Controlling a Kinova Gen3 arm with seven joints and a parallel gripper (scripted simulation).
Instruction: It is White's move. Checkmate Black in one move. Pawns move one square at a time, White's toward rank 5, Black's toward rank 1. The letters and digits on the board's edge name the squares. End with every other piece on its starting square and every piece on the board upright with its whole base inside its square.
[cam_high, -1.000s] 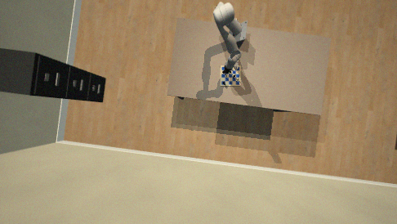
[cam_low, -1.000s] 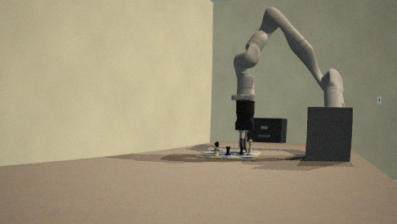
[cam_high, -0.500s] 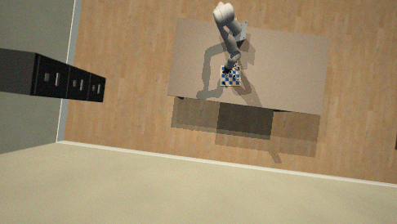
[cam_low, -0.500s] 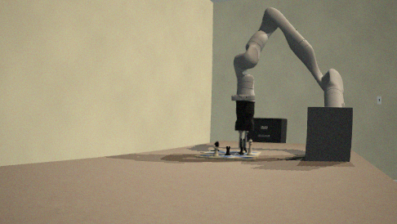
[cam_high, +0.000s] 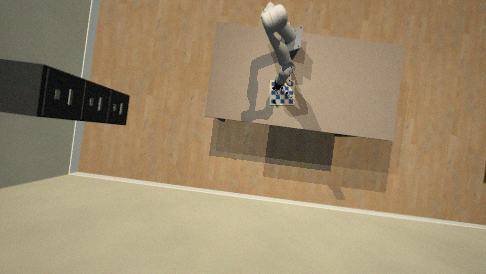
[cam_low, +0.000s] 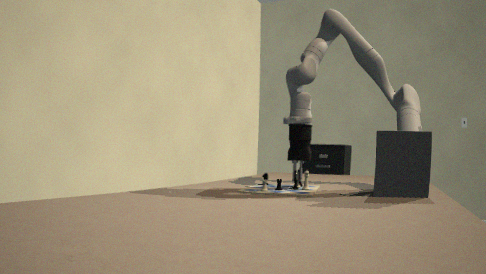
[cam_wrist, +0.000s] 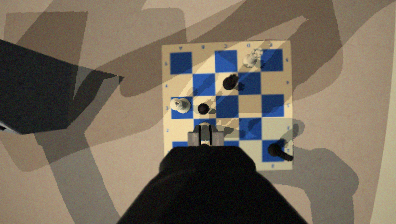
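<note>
My hand is 1 cm short of the tall black piece, 4 cm to the left of it and 1 cm above it. The rest, counted from my hand: tall white piece (4 cm behind, 3 cm to the left, 1 cm below); then chessboard (3 cm ahead, 5 cm to the left, 4 cm below).
</note>
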